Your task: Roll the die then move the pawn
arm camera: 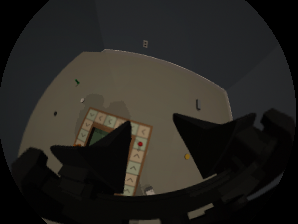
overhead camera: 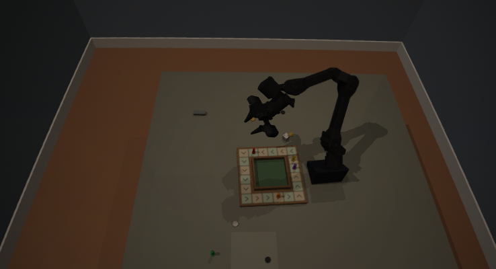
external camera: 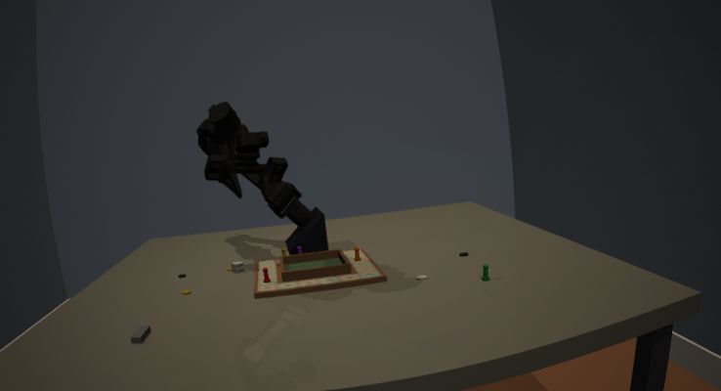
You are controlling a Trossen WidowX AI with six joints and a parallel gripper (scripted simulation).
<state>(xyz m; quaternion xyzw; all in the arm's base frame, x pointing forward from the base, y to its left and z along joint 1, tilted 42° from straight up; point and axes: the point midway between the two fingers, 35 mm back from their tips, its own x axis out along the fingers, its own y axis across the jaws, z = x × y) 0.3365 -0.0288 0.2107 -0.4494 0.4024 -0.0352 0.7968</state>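
Right now the white die is 200 mm behind my gripper tip, 60 mm to the right of it and 200 mm below it. Also, from my gripper tip: green tray: 90 mm behind, 120 mm to the left, 200 mm below; red pawn: 30 mm behind, 180 mm below; yellow pawn: 210 mm behind, 70 mm to the left, 180 mm below.
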